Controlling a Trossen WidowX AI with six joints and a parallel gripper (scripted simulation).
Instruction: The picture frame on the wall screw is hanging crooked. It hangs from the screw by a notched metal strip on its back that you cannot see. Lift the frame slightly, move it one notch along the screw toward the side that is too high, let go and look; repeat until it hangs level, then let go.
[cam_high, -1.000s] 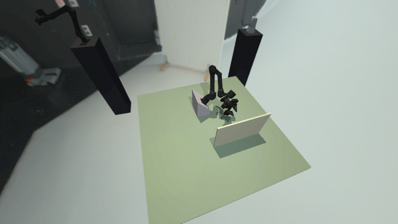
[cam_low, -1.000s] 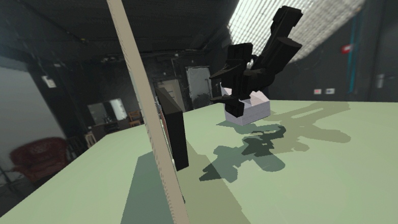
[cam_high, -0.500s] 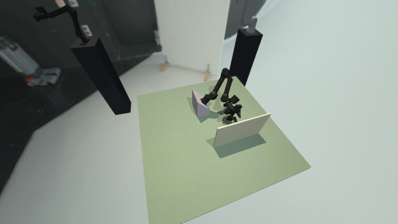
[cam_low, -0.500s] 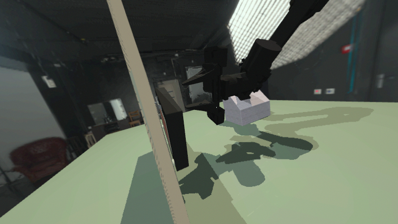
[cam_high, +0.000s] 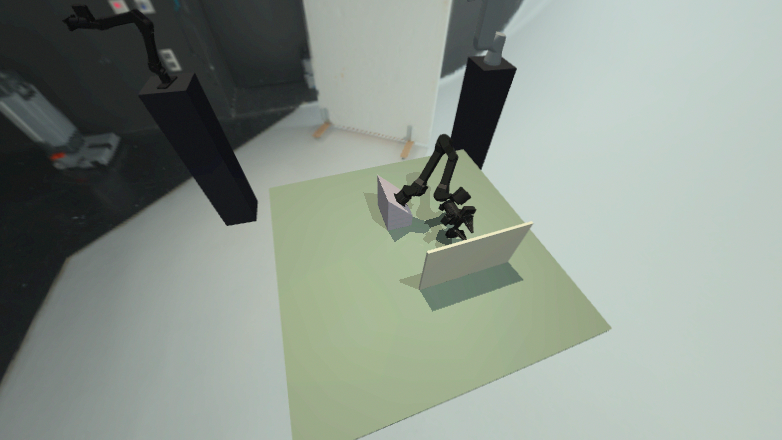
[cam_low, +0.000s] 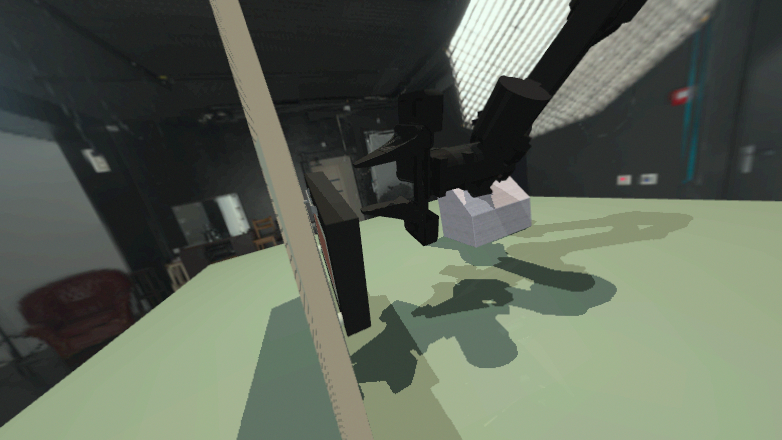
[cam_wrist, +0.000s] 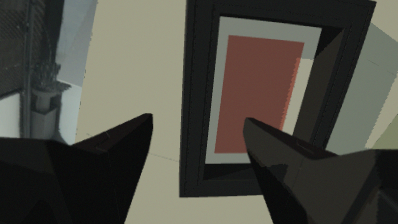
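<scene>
Right now my gripper tip is 5 cm short of the picture frame, 1 cm to the left of it and 5 cm above it. Round my gripper tip: wall panel 6 cm ahead, 6 cm below.
</scene>
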